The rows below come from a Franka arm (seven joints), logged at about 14 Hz.
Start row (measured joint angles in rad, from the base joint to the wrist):
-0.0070 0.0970 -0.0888 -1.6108 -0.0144 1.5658 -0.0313
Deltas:
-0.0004 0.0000 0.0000 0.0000 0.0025 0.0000 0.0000
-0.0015 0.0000 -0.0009 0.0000 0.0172 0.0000 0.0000
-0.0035 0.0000 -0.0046 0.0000 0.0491 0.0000 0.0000
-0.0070 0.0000 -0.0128 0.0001 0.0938 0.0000 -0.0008
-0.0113 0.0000 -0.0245 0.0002 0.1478 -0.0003 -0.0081
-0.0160 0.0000 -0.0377 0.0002 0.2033 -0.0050 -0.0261
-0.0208 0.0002 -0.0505 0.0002 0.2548 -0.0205 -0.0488
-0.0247 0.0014 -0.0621 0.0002 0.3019 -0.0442 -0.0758
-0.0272 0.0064 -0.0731 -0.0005 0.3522 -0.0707 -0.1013
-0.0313 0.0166 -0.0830 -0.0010 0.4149 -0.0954 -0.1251
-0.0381 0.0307 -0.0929 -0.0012 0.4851 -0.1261 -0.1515
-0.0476 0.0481 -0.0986 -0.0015 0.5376 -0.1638 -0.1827
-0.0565 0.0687 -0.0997 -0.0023 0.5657 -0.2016 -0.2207
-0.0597 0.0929 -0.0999 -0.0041 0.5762 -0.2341 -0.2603
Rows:
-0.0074 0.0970 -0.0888 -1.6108 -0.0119 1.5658 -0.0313
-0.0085 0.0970 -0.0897 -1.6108 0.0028 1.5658 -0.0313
-0.0105 0.0970 -0.0934 -1.6108 0.0347 1.5658 -0.0313
-0.0140 0.0970 -0.1016 -1.6107 0.0794 1.5658 -0.0321
-0.0183 0.0970 -0.1133 -1.6106 0.1334 1.5655 -0.0394
-0.0230 0.0970 -0.1265 -1.6106 0.1889 1.5608 -0.0574
-0.0278 0.0972 -0.1393 -1.6106 0.2404 1.5453 -0.0801
-0.0317 0.0984 -0.1509 -1.6106 0.2875 1.5216 -0.1071
-0.0342 0.1034 -0.1619 -1.6113 0.3378 1.4951 -0.1326
-0.0383 0.1136 -0.1718 -1.6118 0.4005 1.4704 -0.1564
-0.0451 0.1277 -0.1817 -1.6120 0.4707 1.4397 -0.1828
-0.0546 0.1451 -0.1874 -1.6123 0.5232 1.4020 -0.2140
-0.0635 0.1657 -0.1885 -1.6131 0.5513 1.3642 -0.2520
-0.0667 0.1899 -0.1887 -1.6149 0.5618 1.3317 -0.2916

